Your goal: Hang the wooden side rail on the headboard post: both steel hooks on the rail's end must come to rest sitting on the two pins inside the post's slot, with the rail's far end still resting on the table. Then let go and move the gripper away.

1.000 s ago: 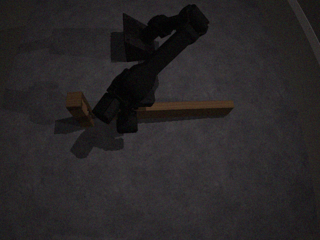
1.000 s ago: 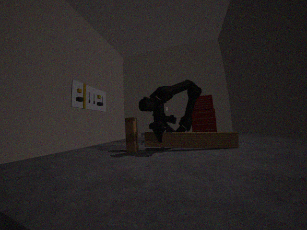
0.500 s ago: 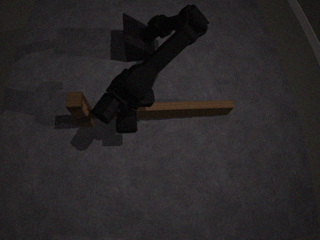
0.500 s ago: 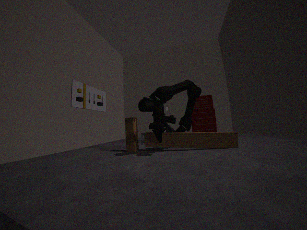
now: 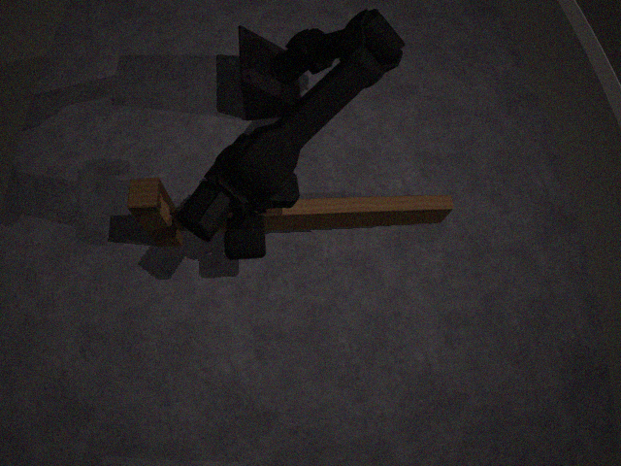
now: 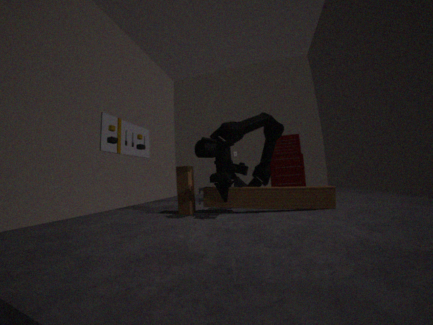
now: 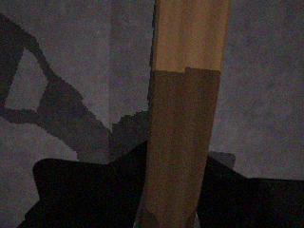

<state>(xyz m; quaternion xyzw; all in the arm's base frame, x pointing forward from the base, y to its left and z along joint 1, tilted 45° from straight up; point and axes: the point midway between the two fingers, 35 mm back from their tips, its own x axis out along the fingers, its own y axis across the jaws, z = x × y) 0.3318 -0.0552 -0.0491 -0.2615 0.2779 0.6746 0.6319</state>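
Right now my gripper tip is 15 cm to the left of the headboard post and 4 cm below it.
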